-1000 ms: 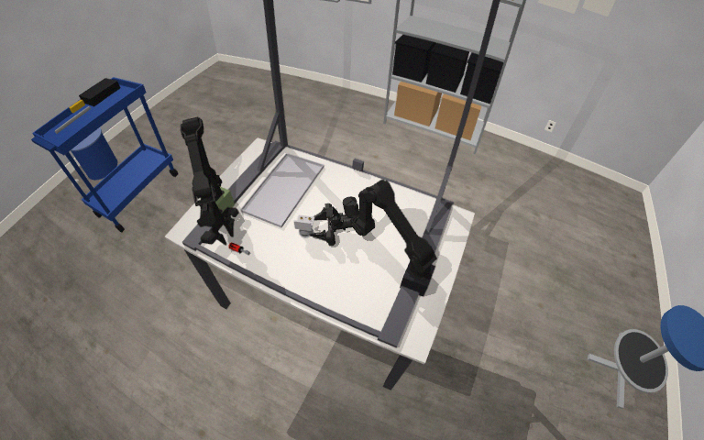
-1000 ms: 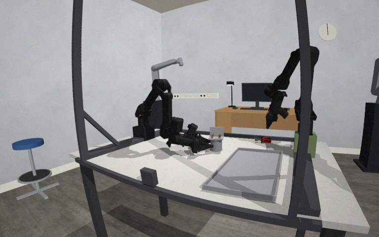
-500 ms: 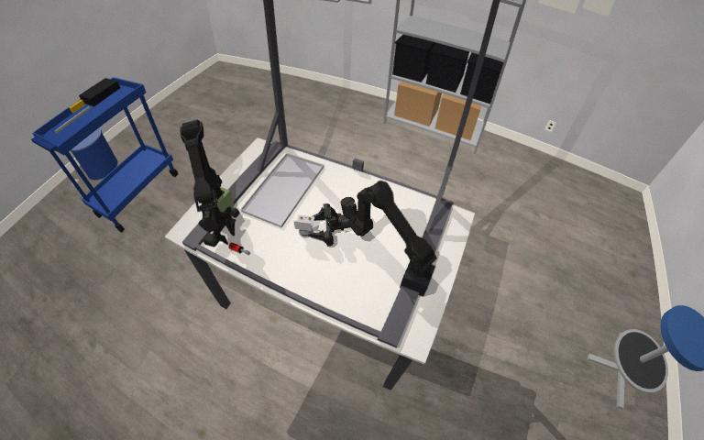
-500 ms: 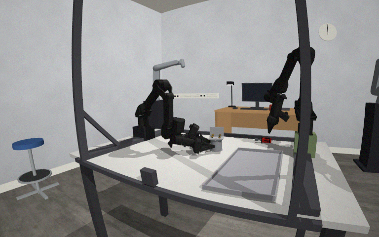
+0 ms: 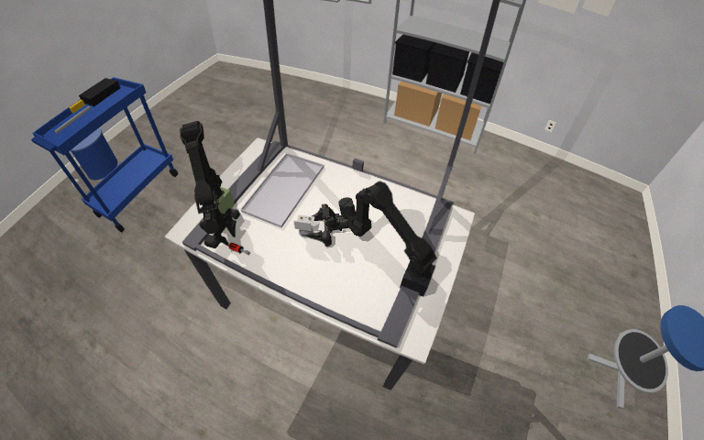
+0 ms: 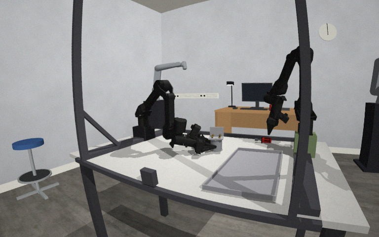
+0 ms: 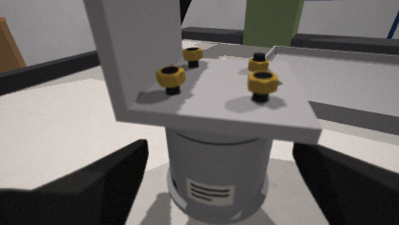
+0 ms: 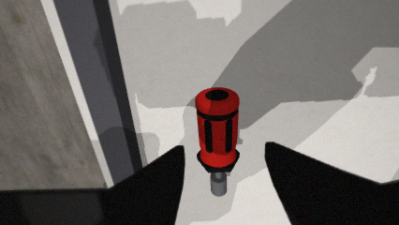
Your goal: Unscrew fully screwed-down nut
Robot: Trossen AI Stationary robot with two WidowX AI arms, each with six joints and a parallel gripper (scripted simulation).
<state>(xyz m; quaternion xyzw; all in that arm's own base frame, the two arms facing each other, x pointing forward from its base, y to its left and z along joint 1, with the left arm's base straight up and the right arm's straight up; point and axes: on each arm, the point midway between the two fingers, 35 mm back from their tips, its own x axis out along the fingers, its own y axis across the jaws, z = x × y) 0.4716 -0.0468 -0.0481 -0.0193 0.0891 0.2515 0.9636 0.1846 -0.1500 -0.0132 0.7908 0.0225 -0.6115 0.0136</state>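
Right now the red-handled nut driver is 40 mm to the left of my right hand and 70 mm below it. Round my right hand: l-shaped bracket (200 mm behind, 250 mm to the left, 10 mm below); then grey joint module (210 mm behind, 250 mm to the left, 50 mm below); then dark table-edge rail (90 mm ahead, 280 mm to the left, 70 mm below).
The grey joint module is 3 cm to the right of my left hand and 1 cm ahead of it. Round my left hand: l-shaped bracket (4 cm above, 3 cm to the right, 2 cm ahead); then dark table-edge rail (31 cm ahead, 2 cm below, 1 cm to the right); then shallow grey tray (25 cm to the right, 17 cm behind, 3 cm below).
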